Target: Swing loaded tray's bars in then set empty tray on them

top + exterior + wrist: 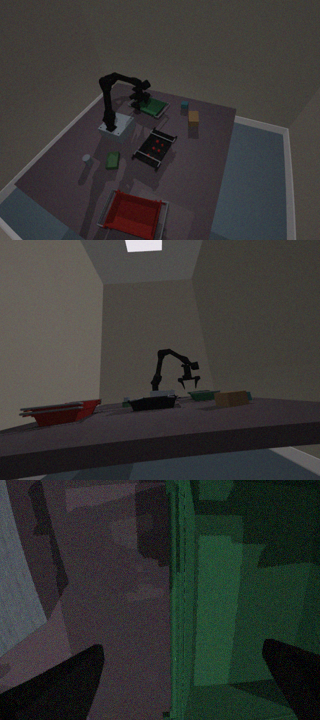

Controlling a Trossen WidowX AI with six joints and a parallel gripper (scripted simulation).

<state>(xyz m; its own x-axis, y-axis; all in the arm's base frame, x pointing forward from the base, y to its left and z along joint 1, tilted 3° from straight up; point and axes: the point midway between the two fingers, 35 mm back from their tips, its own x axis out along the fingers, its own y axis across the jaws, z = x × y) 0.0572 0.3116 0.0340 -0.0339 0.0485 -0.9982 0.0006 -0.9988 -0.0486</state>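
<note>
The green tray is 80 mm to the left of my gripper tip and 40 mm below it. The rest, counted from my gripper tip: orange block: 410 mm ahead, 140 mm to the left, 60 mm below; teal block: 270 mm ahead, 270 mm to the left, 70 mm below; green block: 100 mm ahead, 490 mm to the right, 70 mm below.
</note>
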